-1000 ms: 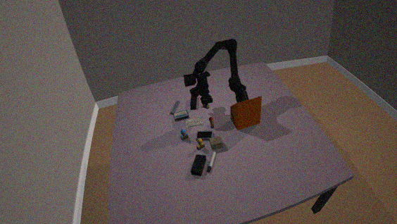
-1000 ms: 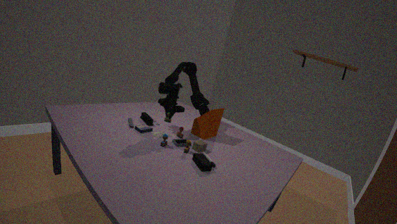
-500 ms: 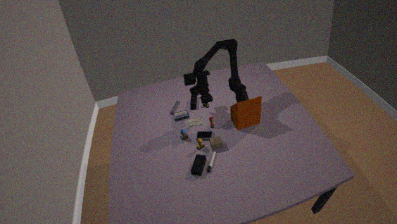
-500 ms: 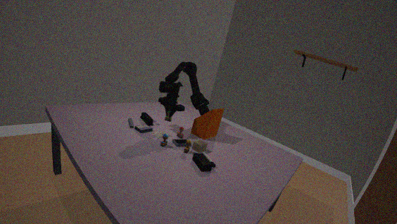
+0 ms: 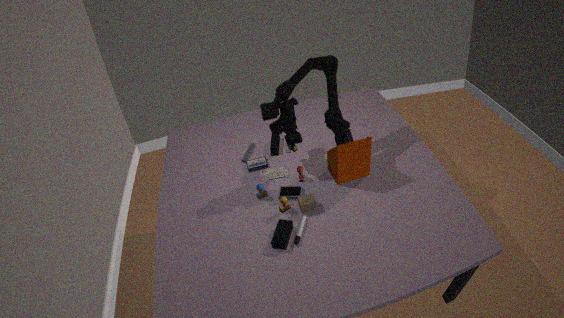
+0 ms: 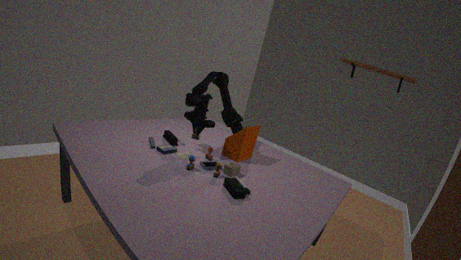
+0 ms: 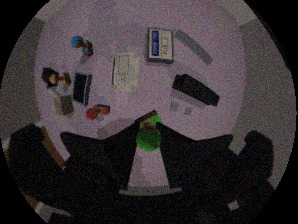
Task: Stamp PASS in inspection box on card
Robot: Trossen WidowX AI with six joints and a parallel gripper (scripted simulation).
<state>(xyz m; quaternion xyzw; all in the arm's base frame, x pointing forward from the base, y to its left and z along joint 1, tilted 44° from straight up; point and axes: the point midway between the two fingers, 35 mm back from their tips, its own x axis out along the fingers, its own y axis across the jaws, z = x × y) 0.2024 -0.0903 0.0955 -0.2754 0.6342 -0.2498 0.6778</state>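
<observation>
My gripper tip is now 200 mm to the right of the dark ink pad, 80 mm above it and 60 mm short of it. Round my gripper tip: red-knobbed stamp 120 mm to the left, 70 mm below; pale card 90 mm below, 90 mm ahead, 60 mm to the left; green-knobbed stamp right at my gripper tip.
</observation>
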